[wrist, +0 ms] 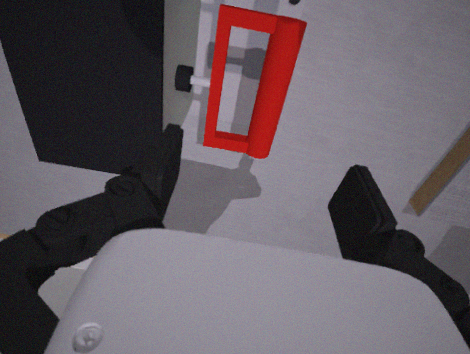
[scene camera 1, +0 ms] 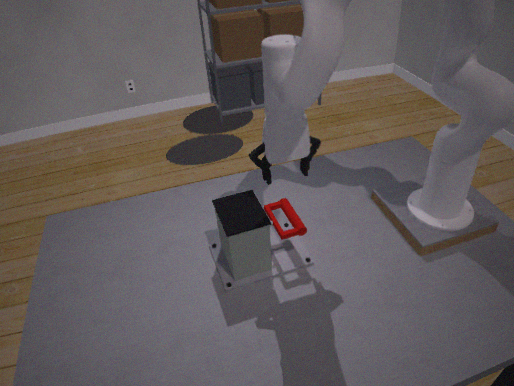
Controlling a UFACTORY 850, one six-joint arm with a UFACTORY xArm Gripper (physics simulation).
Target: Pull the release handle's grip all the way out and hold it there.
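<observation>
The red release handle is a rectangular frame; its thick grip bar (scene camera 1: 295, 216) (wrist: 278, 90) is on the side away from the housing. A short pale rod (wrist: 200, 80) joins the frame to the pale green housing (scene camera 1: 247, 252) (wrist: 180, 30) with a black top (scene camera 1: 241, 212) (wrist: 85, 80). The frame stands close beside the housing. My gripper (scene camera 1: 286, 178) (wrist: 262, 168) is open and empty. In the scene view it is above and behind the handle. In the wrist view the handle lies beyond the fingertips, apart from both fingers.
The housing stands on a light base plate (scene camera 1: 250, 278) with dark bolts, on a grey table (scene camera 1: 125, 300). The arm's base sits on a wood-edged block (scene camera 1: 455, 242) (wrist: 440, 172) at the right. A shelf rack (scene camera 1: 214, 80) with boxes stands by the back wall.
</observation>
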